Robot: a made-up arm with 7 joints. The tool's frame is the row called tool.
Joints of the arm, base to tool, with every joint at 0 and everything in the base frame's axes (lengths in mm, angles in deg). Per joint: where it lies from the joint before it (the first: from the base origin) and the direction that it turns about. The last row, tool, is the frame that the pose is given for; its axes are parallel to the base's.
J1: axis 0 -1 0 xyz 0 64.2 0
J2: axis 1 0 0 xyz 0 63 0
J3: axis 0 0 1 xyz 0 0 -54.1
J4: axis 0 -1 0 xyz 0 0 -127.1
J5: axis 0 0 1 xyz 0 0 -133.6
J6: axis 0 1 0 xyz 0 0 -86.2
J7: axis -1 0 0 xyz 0 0 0
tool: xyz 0 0 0
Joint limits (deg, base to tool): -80..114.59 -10..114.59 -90..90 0..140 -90..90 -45..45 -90..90
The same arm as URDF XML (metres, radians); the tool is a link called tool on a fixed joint. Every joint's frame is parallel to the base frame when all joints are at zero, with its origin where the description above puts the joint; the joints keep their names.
<robot name="arm">
  <joint name="J1" type="revolute">
    <parent link="base_link"/>
    <child link="link1"/>
    <origin xyz="0 0.0642 0"/>
    <axis xyz="0 -1 0"/>
    <limit lower="-1.3963" upper="2"/>
  </joint>
  <joint name="J2" type="revolute">
    <parent link="link1"/>
    <child link="link2"/>
    <origin xyz="0 0.063 0"/>
    <axis xyz="1 0 0"/>
    <limit lower="-0.1745" upper="2"/>
  </joint>
  <joint name="J3" type="revolute">
    <parent link="link2"/>
    <child link="link3"/>
    <origin xyz="0 0 -0.0541"/>
    <axis xyz="0 0 1"/>
    <limit lower="-1.5708" upper="1.5708"/>
  </joint>
  <joint name="J4" type="revolute">
    <parent link="link3"/>
    <child link="link4"/>
    <origin xyz="0 0 -0.1271"/>
    <axis xyz="0 -1 0"/>
    <limit lower="0" upper="2.4435"/>
  </joint>
  <joint name="J5" type="revolute">
    <parent link="link4"/>
    <child link="link5"/>
    <origin xyz="0 0 -0.1336"/>
    <axis xyz="0 0 1"/>
    <limit lower="-1.5708" upper="1.5708"/>
  </joint>
  <joint name="J6" type="revolute">
    <parent link="link5"/>
    <child link="link6"/>
    <origin xyz="0 0 -0.0862"/>
    <axis xyz="0 1 0"/>
    <limit lower="-0.7854" upper="0.7854"/>
  </joint>
  <joint name="J7" type="revolute">
    <parent link="link6"/>
    <child link="link7"/>
    <origin xyz="0 0 0"/>
    <axis xyz="-1 0 0"/>
    <limit lower="-1.5708" upper="1.5708"/>
  </joint>
  <joint name="tool_joint" type="fixed">
    <parent link="link7"/>
    <child link="tool"/>
    <origin xyz="0 0 0"/>
  </joint>
  <link name="base_link"/>
  <link name="link1"/>
  <link name="link2"/>
  <link name="link3"/>
  <link name="link4"/>
  <link name="link5"/>
  <link name="link6"/>
  <link name="link7"/>
  <link name="tool"/>
</robot>

